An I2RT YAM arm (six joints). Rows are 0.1 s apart.
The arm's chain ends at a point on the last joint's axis. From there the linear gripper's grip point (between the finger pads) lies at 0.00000 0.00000 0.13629 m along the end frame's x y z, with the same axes.
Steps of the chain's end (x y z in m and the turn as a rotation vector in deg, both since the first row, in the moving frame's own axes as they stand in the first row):
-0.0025, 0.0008, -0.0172, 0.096, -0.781, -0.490
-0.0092, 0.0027, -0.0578, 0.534, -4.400, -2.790
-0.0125, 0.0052, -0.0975, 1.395, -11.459, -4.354
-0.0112, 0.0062, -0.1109, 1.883, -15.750, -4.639
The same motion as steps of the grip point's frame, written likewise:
-0.0044, 0.0006, -0.0172, 0.096, -0.781, -0.490
-0.0197, 0.0017, -0.0582, 0.534, -4.400, -2.790
-0.0397, 0.0029, -0.1003, 1.395, -11.459, -4.354
-0.0483, 0.0033, -0.1161, 1.883, -15.750, -4.639

